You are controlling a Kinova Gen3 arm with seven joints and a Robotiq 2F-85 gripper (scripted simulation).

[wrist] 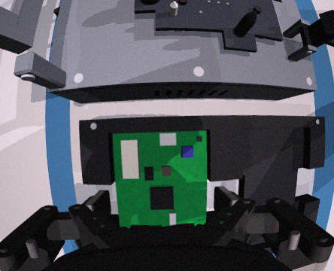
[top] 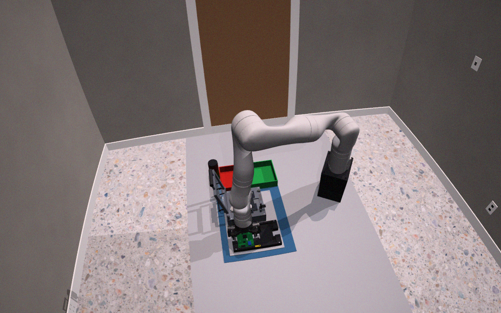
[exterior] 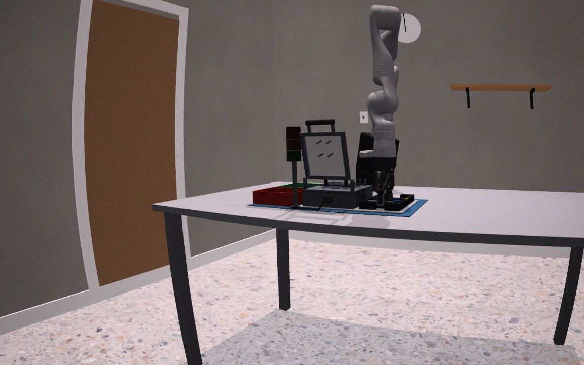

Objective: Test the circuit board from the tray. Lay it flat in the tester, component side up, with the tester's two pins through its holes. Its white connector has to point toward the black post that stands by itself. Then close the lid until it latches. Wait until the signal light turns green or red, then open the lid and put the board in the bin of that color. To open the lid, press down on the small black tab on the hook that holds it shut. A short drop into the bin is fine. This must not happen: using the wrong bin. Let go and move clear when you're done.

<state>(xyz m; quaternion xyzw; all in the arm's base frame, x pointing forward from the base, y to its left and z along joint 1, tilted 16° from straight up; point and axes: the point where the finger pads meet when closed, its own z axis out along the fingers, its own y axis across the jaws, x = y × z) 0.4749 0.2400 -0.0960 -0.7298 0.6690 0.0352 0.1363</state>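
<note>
My gripper is now right at the green circuit board. Also, from my hand: red bin (370 mm to the right, 40 mm ahead, 10 mm below); then latch hook (120 mm to the right, 90 mm behind, 70 mm above); then lid (160 mm to the right, 160 mm above, 100 mm ahead).
</note>
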